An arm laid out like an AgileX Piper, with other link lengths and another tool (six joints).
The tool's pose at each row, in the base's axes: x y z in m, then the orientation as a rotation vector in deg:
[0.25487 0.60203 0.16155 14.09 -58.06 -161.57]
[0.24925 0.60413 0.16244 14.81 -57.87 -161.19]
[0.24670 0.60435 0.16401 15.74 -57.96 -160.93]
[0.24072 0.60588 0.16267 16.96 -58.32 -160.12]
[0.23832 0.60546 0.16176 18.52 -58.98 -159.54]
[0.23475 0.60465 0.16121 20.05 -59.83 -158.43]
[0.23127 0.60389 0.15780 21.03 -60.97 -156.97]
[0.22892 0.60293 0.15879 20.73 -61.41 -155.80]
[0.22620 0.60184 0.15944 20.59 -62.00 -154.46]
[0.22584 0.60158 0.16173 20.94 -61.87 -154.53]
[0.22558 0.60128 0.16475 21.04 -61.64 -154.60]
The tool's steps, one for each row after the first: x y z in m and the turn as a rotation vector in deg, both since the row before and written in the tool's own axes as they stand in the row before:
[0.00502 -0.00144 0.00309 -0.03 0.59 0.17]
[0.00227 0.00065 0.00186 0.15 0.63 -0.07]
[0.00568 -0.00246 0.00124 0.42 0.96 0.25]
[0.00253 -0.00045 -0.00038 0.61 1.03 -0.14]
[0.00370 0.00000 0.00000 0.81 1.17 0.27]
[0.00406 -0.00196 -0.00200 1.02 0.94 0.67]
[0.00232 0.00119 0.00078 0.43 0.21 1.01]
[0.00278 0.00098 0.00057 0.57 0.34 1.07]
[0.00008 0.00175 0.00154 -0.07 0.20 -0.15]
[-0.00012 0.00229 0.00200 -0.15 0.08 -0.04]

